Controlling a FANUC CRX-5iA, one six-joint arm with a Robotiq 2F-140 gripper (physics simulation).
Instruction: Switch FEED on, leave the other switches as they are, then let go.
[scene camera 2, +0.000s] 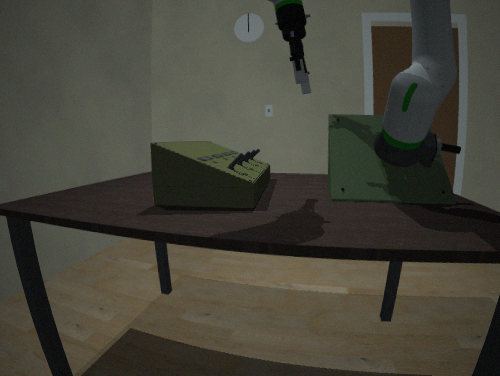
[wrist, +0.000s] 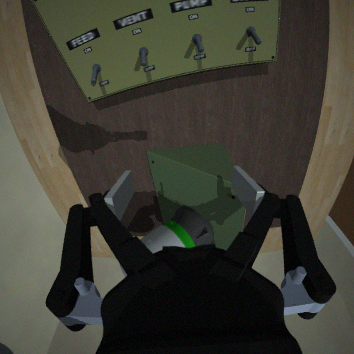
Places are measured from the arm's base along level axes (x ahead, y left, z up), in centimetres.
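Pixels of known places: gripper, fingertip midpoint: (scene camera 2: 304, 88) (wrist: 182, 178); arm's base, origin of the base link: (scene camera 2: 397, 148) (wrist: 193, 225).
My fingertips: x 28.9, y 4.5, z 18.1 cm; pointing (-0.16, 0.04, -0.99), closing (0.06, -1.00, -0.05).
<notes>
Ahead of a thing's pixels: the offset from my fingertips to its middle. Level surfaces: height alone.
The olive switch box {dx +26.1, dy +5.3, dz -26.2 cm} (scene camera 2: 200, 187) (wrist: 171, 62) stands on the table, its sloped panel at the top of the wrist view. The FEED switch {dx +13.7, dy +20.8, dz -21.4 cm} (wrist: 95, 74) is the leftmost lever there and leans to its OFF label. The VENT switch {dx +16.5, dy +9.1, dz -21.4 cm} (wrist: 143, 56), the PUMP switch {dx +19.3, dy -2.5, dz -21.4 cm} (wrist: 198, 43) and a fourth switch {dx +22.1, dy -14.2, dz -21.4 cm} (wrist: 254, 36), whose name label is cut off, also lean to OFF. In scene camera 2 the levers overlap. My gripper (scene camera 2: 303, 84) (wrist: 182, 178) is open and empty, high above the table, up and to the right of the box in scene camera 2, apart from the levers.
A green sloped block (scene camera 2: 355, 167) (wrist: 192, 182) stands on the dark table {dz -32.2 cm} (scene camera 2: 190, 222) (wrist: 200, 110), to the right of the switch box in scene camera 2. A grey arm part (scene camera 2: 412, 110) (wrist: 162, 237) hangs in front of it. A door (scene camera 2: 397, 55) is in the wall behind.
</notes>
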